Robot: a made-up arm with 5 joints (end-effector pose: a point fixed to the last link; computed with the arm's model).
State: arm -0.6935 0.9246 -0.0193 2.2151 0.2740
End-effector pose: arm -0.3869 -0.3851 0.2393 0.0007 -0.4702 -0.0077 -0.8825
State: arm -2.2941 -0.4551 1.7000 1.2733 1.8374
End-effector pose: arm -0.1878 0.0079 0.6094 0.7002 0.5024 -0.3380 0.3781
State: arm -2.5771 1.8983 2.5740 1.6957 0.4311
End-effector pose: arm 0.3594 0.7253 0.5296 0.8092 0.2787 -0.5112 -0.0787
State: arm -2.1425 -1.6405 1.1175 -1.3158 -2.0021
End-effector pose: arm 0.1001 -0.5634 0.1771 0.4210 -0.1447 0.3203 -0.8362
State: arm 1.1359 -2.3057 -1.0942 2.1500 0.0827
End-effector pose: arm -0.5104 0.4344 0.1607 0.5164 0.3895 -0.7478 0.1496
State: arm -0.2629 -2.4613 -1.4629 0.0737 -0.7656
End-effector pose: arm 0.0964 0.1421 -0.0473 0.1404 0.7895 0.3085 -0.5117
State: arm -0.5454 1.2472 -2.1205 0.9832 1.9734
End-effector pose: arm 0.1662 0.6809 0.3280 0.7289 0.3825 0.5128 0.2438
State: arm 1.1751 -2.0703 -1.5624 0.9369 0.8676
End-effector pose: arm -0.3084 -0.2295 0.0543 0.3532 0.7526 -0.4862 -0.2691
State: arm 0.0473 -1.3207 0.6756 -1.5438 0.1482
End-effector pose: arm -0.6755 -0.5395 0.0851 0.0975 -0.0103 -0.3405 -0.9351
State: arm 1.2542 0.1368 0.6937 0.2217 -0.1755
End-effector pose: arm 0.1837 0.4220 0.1888 0.6196 -0.1208 -0.7667 0.1172
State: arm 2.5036 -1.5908 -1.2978 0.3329 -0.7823
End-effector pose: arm 0.0296 0.4185 0.0797 0.6821 0.4318 -0.2632 0.5282
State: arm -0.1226 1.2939 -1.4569 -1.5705 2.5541
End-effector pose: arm -0.2274 0.4465 -0.1663 0.3432 -0.2520 -0.6610 0.6179
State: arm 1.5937 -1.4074 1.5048 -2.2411 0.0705
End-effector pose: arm 0.0392 -0.3960 -0.8695 0.5853 -0.6880 0.2854 0.3205
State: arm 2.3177 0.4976 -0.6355 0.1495 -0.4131
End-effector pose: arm 0.4822 0.3215 0.0590 0.7729 -0.3067 -0.5554 0.0086
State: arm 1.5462 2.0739 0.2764 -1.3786 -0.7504
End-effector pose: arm 0.3401 0.7978 -0.1962 0.8667 -0.2520 -0.3412 0.2625
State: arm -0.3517 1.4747 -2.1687 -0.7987 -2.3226
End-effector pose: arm -0.4274 0.0450 0.5035 0.2596 0.5723 -0.5151 0.5828
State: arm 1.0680 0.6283 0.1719 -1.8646 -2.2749
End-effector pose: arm 0.3652 0.4386 0.1391 0.6841 0.5663 0.4382 0.1390
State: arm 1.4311 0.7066 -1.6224 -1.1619 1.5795
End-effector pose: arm 0.2916 0.2520 0.1456 0.4740 -0.5930 -0.6412 -0.1118
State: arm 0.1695 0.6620 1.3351 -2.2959 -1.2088
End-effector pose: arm 0.6225 0.1536 0.2239 0.4948 0.8399 0.2176 -0.0499
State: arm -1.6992 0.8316 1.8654 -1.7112 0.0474
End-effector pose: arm 0.2548 -0.0844 -0.4249 0.5395 0.2986 0.2356 -0.7511
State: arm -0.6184 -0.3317 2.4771 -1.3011 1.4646
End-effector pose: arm -0.3877 -0.0427 0.3899 0.1397 -0.0172 0.8544 0.5002
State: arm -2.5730 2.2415 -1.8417 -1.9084 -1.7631
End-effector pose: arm -0.2095 -0.0901 0.1059 0.0176 0.6012 -0.7097 -0.3668
